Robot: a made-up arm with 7 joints.
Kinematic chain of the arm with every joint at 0, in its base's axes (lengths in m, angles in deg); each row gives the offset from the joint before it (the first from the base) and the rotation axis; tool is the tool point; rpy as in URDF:
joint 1: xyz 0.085 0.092 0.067 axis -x
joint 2: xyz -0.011 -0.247 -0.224 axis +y
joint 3: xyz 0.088 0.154 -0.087 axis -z
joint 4: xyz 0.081 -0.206 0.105 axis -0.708 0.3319 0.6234
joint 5: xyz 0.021 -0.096 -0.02 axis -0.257 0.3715 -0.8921
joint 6: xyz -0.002 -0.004 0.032 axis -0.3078 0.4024 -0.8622
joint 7: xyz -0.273 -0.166 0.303 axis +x
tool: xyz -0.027 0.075 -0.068 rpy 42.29 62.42 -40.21
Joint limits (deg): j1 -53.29..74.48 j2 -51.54..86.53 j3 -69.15..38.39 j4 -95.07..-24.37 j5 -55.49..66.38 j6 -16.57..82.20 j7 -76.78..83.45
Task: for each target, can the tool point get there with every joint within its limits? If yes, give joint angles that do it. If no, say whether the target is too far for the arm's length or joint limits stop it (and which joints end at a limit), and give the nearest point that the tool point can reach.
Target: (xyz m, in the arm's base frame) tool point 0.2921 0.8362 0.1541
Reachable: no: joint limits stop it (at a limit: joint 1, joint 2, joint 3, joint 5, joint 7) | nearest point 0.3036 0.5996 0.1418 | short by 0.237 m
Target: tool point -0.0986 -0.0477 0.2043
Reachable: yes | joints 49.32 18.61 15.49 -77.40 -39.82 68.53 -9.32
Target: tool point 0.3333 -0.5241 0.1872
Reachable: yes | joints 23.45 57.32 15.26 -78.89 48.72 62.56 26.37
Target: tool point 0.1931 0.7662 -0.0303
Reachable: no: joint limits stop it (at a limit: joint 1, joint 2, joint 3, joint 5, joint 7) | nearest point 0.2316 0.5796 0.0116 | short by 0.195 m
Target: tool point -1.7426 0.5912 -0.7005
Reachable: no: too far | nearest point -0.4540 0.2341 -0.4259 | short by 1.365 m
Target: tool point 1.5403 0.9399 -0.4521
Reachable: no: too far | nearest point 0.7991 0.5506 -0.3264 | short by 0.847 m
